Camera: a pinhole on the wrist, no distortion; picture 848 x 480 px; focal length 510.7 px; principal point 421.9 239.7 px. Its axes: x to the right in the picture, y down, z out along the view. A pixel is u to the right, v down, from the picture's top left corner.
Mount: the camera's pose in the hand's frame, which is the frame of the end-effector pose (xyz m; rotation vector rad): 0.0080 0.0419 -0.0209 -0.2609 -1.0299 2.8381
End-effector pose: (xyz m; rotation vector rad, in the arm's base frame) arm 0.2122 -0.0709 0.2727 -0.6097 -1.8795 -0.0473
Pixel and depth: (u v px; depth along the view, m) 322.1 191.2 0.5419
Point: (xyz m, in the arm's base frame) -0.2830 -0.1695 0.1765
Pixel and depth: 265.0 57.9 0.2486
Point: -0.0241 -0.0334 0.2287
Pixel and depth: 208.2 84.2 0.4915
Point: -0.3058 -0.0360 0.2381
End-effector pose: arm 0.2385 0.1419 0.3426 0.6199 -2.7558 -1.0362
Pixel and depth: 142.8 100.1 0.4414
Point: 0.0411 0.2028 -0.0962
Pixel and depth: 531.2 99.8 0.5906
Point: 0.3686 0.4211 -0.1608
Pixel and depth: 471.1 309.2 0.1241
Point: 0.2644 0.1588 0.2670
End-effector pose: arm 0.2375 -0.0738 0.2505 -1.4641 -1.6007 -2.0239
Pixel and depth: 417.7 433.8 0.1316
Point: 0.2229 -0.0118 0.1822
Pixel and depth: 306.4 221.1 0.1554
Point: 0.2549 0.0393 0.2166
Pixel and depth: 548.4 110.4 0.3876
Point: 0.4314 0.1697 0.0392
